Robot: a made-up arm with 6 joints. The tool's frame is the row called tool.
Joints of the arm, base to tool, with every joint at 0 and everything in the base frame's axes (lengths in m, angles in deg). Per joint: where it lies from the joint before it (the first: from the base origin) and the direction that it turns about. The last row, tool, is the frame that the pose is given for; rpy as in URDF.
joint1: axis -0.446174 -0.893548 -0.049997 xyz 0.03 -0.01 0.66
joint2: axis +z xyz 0.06 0.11 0
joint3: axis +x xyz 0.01 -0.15 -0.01
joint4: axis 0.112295 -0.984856 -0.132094 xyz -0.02 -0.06 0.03
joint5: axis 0.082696 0.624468 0.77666 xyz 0.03 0 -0.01
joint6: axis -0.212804 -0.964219 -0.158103 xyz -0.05 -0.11 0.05
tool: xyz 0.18 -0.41 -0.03 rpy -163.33 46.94 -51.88
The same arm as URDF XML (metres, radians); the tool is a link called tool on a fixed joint. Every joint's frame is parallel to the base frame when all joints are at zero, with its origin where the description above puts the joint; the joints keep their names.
<robot name="arm">
  <link name="base"/>
  <link name="link1"/>
  <link name="link2"/>
  <link name="link3"/>
  <link name="link4"/>
  <link name="link5"/>
  <link name="link6"/>
  <link name="tool"/>
  <joint name="joint1" type="continuous">
    <parent link="base"/>
    <child link="link1"/>
    <origin xyz="0.03 -0.01 0.66" rpy="0 0 0"/>
    <axis xyz="-0.446214 -0.893528 -0.050002"/>
  </joint>
  <joint name="joint2" type="continuous">
    <parent link="link1"/>
    <child link="link2"/>
    <origin xyz="0.06 0.11 0" rpy="0 0 0"/>
    <axis xyz="0 0 1"/>
  </joint>
  <joint name="joint3" type="continuous">
    <parent link="link2"/>
    <child link="link3"/>
    <origin xyz="0.01 -0.15 -0.01" rpy="0 0 0"/>
    <axis xyz="1 0 0"/>
  </joint>
  <joint name="joint4" type="continuous">
    <parent link="link3"/>
    <child link="link4"/>
    <origin xyz="-0.02 -0.06 0.03" rpy="0 0 0"/>
    <axis xyz="0.112295 -0.984856 -0.132094"/>
  </joint>
  <joint name="joint5" type="continuous">
    <parent link="link4"/>
    <child link="link5"/>
    <origin xyz="0.03 0 -0.01" rpy="0 0 0"/>
    <axis xyz="0.082696 0.624468 0.77666"/>
  </joint>
  <joint name="joint6" type="continuous">
    <parent link="link5"/>
    <child link="link6"/>
    <origin xyz="-0.05 -0.11 0.05" rpy="0 0 0"/>
    <axis xyz="-0.212804 -0.964219 -0.158103"/>
  </joint>
  <joint name="tool_fixed" type="fixed">
    <parent link="link6"/>
    <child link="tool"/>
    <origin xyz="0.18 -0.41 -0.03" rpy="-2.8506 0.8193 -0.9055"/>
  </joint>
</robot>

